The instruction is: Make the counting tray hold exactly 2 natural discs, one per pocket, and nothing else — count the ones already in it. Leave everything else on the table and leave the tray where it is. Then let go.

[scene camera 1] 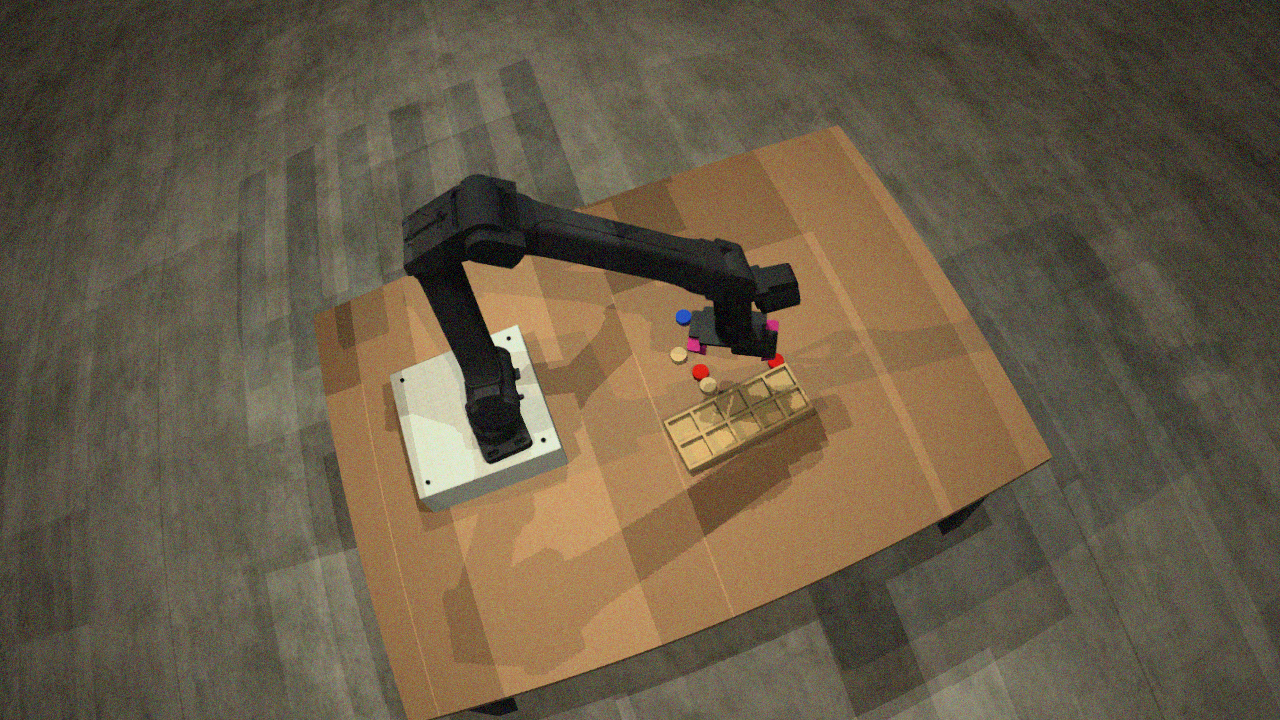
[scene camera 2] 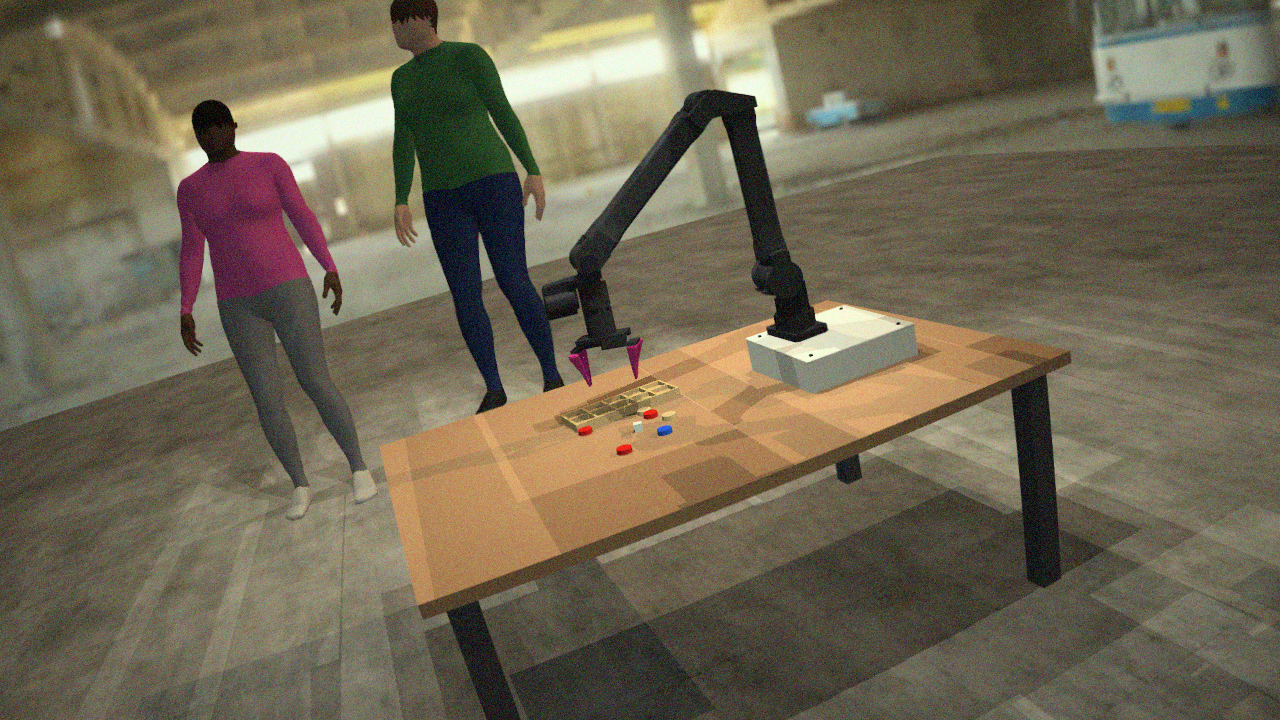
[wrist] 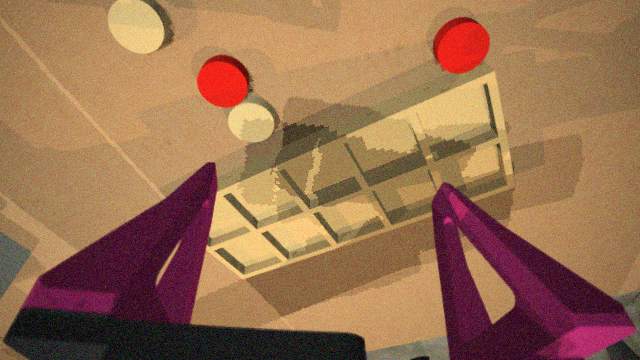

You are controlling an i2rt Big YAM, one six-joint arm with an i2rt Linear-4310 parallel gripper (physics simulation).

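The counting tray [scene camera 1: 751, 441] [scene camera 2: 567, 420] [wrist: 506, 160] has two rows of pockets; I see no disc in them, though shadows cross several. One natural disc [scene camera 1: 708, 385] [scene camera 2: 643, 410] [wrist: 251, 122] lies flat on the table just outside the tray's long side, against or very near a red disc [scene camera 1: 699, 371] [scene camera 2: 650, 414] [wrist: 223, 81]. Another natural disc [scene camera 1: 678, 355] [scene camera 2: 668, 416] [wrist: 136, 26] lies flat, farther from the tray. My gripper [scene camera 1: 733, 347] [scene camera 2: 613, 381] [wrist: 330, 183] is open and empty, above table height; its body hides part of the table in scene camera 1.
A second red disc [scene camera 1: 776, 360] [scene camera 2: 585, 430] [wrist: 461, 45] lies by a tray corner. A third red disc [scene camera 2: 623, 449], a blue disc [scene camera 1: 683, 317] [scene camera 2: 664, 430] and a small white block [scene camera 2: 637, 427] also lie on the table. The arm stands on a white base [scene camera 1: 447, 447] [scene camera 2: 859, 335].
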